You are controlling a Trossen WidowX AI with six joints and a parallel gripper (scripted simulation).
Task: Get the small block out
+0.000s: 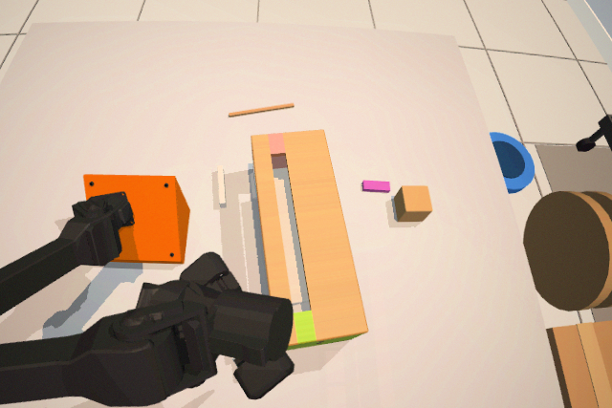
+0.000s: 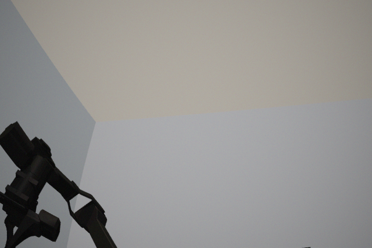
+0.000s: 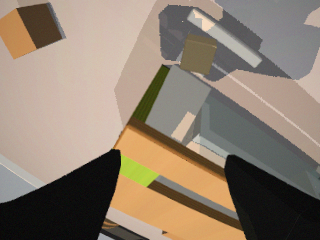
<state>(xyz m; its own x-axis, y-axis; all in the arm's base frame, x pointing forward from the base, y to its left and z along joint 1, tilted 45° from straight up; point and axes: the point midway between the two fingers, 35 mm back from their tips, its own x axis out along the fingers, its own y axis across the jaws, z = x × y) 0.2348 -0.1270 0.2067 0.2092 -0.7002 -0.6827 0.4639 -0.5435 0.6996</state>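
The olive-tan block lies 20 mm behind my gripper tip and 140 mm below it. Round my gripper tip: box: 60 mm ahead, 160 mm to the left, 100 mm below; thin brown stick: 60 mm ahead, 510 mm to the left, 160 mm below.
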